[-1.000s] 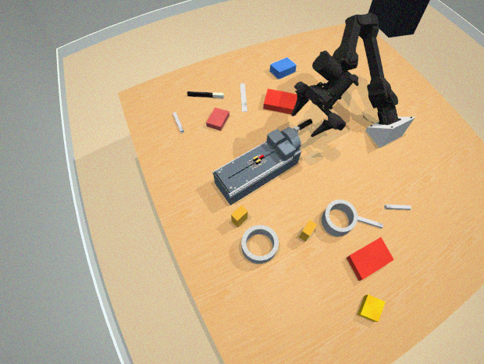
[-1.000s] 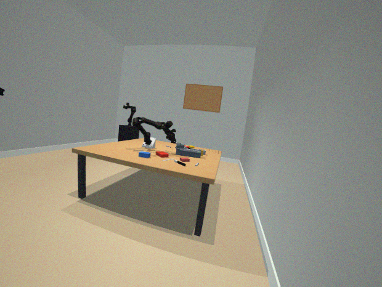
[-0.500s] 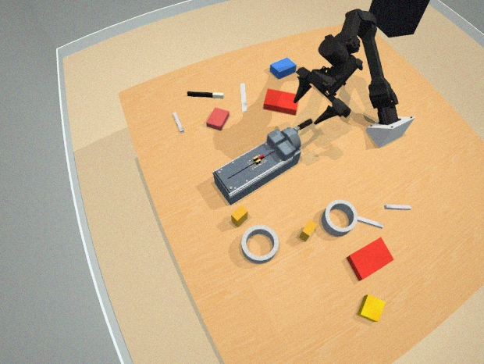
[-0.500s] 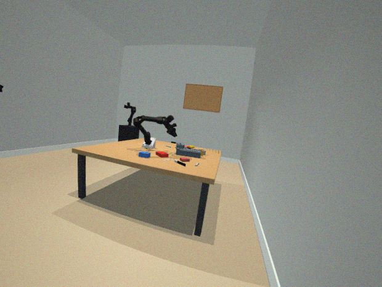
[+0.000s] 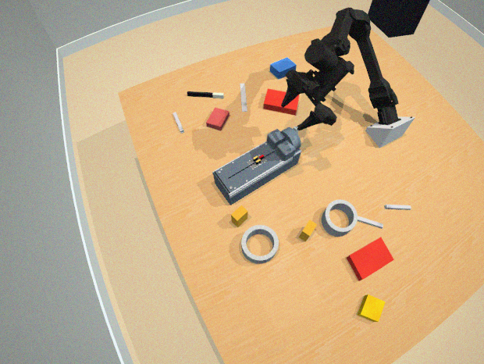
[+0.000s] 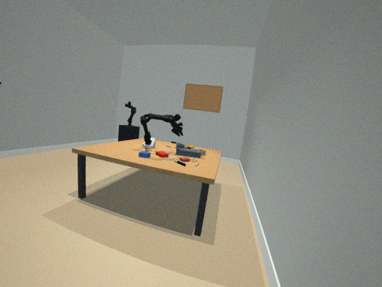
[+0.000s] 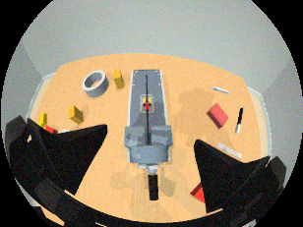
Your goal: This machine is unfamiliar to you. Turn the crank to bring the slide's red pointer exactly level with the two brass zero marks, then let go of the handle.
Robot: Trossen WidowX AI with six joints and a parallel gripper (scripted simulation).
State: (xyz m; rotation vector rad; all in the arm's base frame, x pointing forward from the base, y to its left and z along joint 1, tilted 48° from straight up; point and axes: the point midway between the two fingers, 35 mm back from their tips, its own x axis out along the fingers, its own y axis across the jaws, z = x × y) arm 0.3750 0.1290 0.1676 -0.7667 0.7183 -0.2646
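Right now the dark crank handle is 7 cm behind my gripper tip, 2 cm to the right of it and 8 cm below it. Round my gripper tip: red block 15 cm ahead, 22 cm to the right, 19 cm below; red pointer 9 cm ahead, 2 cm to the left, 12 cm below; black marker 14 cm ahead, 35 cm to the right, 19 cm below.
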